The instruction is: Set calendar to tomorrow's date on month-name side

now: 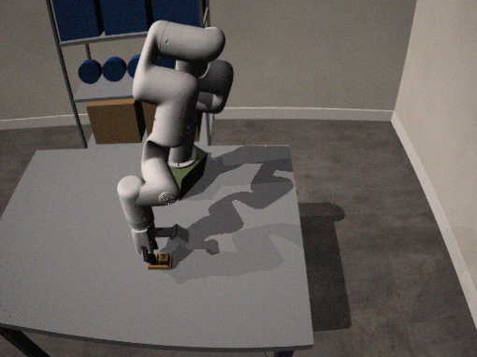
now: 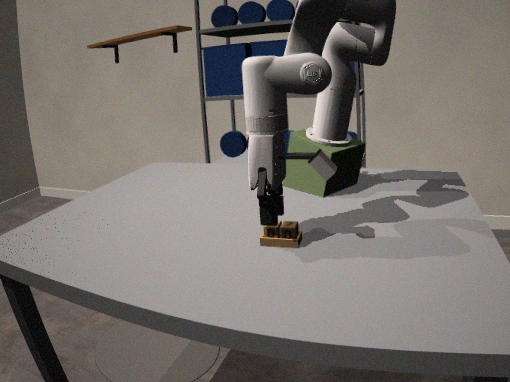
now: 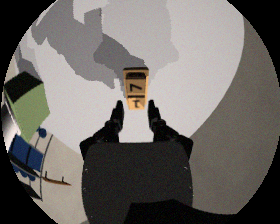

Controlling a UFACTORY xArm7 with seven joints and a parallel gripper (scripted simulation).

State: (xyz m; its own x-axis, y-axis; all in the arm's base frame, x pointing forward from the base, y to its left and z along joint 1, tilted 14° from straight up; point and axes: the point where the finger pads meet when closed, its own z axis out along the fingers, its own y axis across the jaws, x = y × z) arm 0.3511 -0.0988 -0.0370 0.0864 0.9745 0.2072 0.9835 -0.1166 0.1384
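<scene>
Right now the cube is 4 cm below my hand. The rest, counted from my hand: wooden calendar tray (2 cm to the left, 6 cm below).
</scene>
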